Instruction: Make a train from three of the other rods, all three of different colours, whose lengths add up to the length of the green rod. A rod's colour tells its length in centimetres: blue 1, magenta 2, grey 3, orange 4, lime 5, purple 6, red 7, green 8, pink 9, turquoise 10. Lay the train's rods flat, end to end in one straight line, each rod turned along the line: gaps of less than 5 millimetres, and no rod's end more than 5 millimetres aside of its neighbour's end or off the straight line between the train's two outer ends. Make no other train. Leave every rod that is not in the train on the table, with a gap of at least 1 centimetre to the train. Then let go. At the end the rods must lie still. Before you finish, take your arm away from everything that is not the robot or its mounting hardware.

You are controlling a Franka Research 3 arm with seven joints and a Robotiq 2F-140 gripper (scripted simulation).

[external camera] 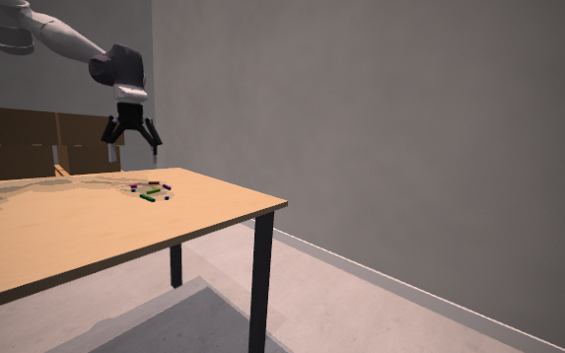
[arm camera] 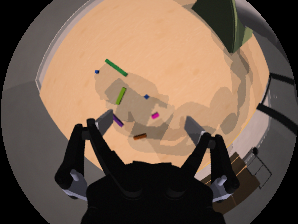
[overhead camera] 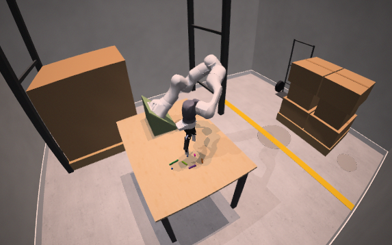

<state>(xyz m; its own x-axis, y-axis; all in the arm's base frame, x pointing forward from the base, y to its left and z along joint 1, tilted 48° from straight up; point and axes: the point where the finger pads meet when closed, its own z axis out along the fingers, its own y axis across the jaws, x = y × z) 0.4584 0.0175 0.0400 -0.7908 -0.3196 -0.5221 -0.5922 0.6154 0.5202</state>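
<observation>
Now: the magenta rod 1 cm ahead of my hand, 3 cm to the left of it and 11 cm below it. Also, from my hand: orange rod 9 cm ahead, 4 cm to the left, 11 cm below; lime rod 3 cm ahead, 8 cm to the right, 11 cm below; purple rod 9 cm ahead, 5 cm to the right, 11 cm below.
</observation>
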